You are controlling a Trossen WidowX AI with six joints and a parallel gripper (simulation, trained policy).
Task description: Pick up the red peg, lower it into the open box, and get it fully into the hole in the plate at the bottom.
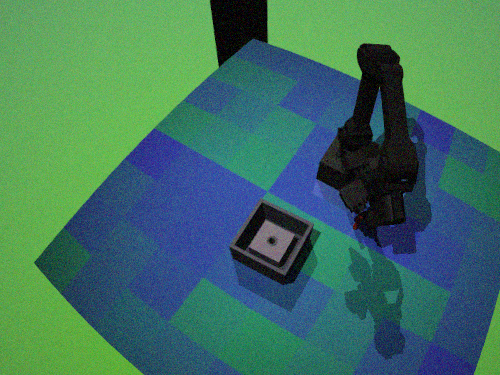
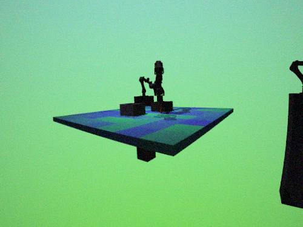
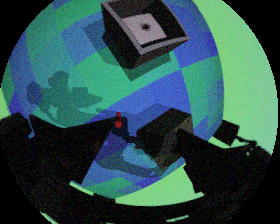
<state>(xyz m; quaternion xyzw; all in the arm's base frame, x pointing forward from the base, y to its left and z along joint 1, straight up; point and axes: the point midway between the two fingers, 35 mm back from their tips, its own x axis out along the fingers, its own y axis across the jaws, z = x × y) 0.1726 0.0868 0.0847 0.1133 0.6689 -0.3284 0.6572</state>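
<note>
Right now my gripper tip is 4 cm to the right of the red peg and 11 cm above it. The rest, counted from my gripper tip: dark box 18 cm ahead, 13 cm to the right, 12 cm below; then pale plate 18 cm ahead, 13 cm to the right, 10 cm below.
</note>
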